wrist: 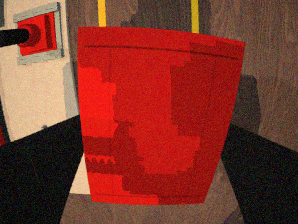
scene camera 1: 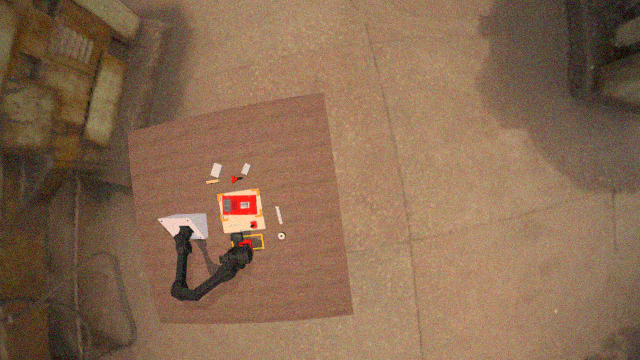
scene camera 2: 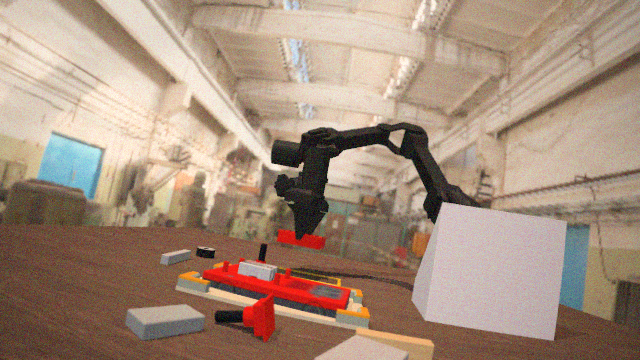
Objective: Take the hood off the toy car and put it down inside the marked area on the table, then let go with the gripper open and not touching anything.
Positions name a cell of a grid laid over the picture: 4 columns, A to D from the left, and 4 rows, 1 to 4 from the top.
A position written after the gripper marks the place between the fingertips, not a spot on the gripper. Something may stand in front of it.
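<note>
A hood (wrist: C2) is held by the gripper (scene camera 2: B3) (wrist: C3), which the wrist view shows as well. A toy car (scene camera 2: C4) is also in view.
</note>
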